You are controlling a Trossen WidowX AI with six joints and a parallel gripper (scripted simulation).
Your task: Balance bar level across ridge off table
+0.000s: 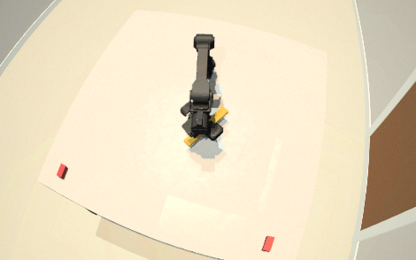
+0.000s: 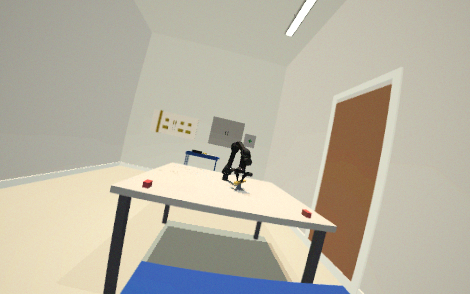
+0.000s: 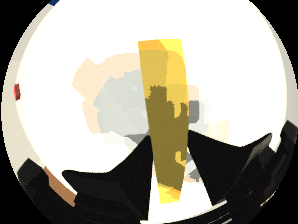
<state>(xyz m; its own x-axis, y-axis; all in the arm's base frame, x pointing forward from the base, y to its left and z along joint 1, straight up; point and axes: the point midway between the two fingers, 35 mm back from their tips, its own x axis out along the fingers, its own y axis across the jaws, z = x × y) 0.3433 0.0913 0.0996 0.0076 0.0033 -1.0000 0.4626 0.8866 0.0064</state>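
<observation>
Right now the bar is 3 cm behind my gripper tip and 1 cm to the left of it.
</observation>
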